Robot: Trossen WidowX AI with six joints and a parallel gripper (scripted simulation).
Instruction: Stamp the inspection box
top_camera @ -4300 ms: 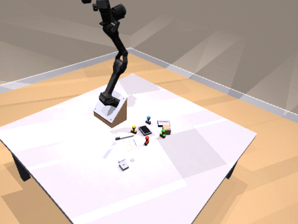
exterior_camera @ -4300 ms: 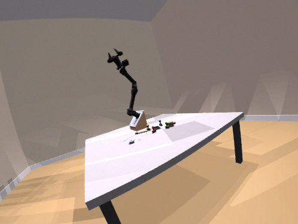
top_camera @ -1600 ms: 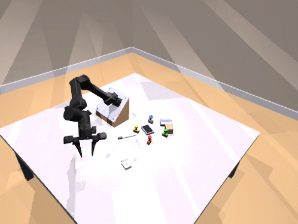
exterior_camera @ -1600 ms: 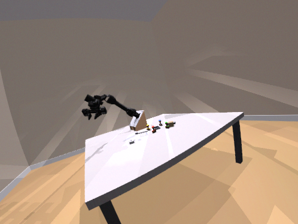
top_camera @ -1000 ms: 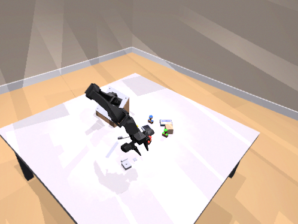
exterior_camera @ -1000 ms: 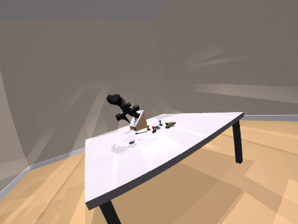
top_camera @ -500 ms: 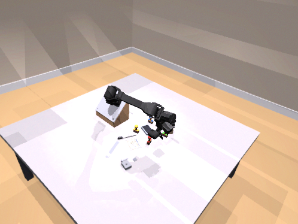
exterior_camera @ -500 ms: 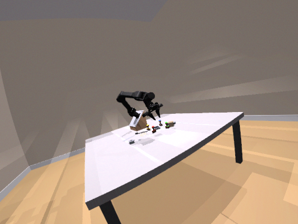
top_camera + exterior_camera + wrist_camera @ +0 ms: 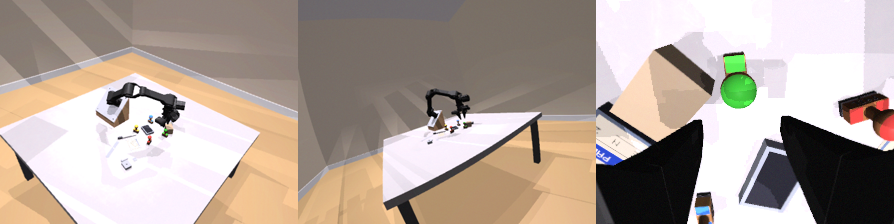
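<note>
Right now my gripper tip is 7 cm above the green-knobbed stamp and 1 cm short of it. Also, from my gripper tip: dark ink pad: 12 cm behind, 9 cm below, 4 cm to the right; cardboard box: 7 cm below, 6 cm to the left; red stamp: 13 cm to the right, 7 cm below, 3 cm behind.
</note>
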